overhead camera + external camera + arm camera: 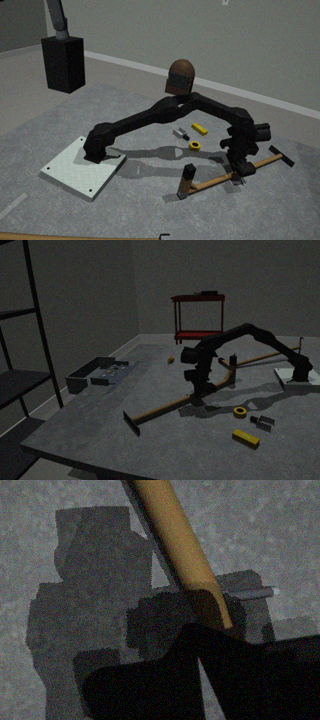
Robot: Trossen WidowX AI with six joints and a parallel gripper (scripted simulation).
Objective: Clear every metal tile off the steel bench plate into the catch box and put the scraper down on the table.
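Right now my gripper tip is 50 mm below the long scraper and 20 mm short of it. Also, from my gripper tip: yellow level 250 mm to the left, 180 mm behind; then grey clamp 240 mm behind, 160 mm to the left, 10 mm below; then yellow tape roll 180 mm behind, 100 mm to the left, 10 mm below.
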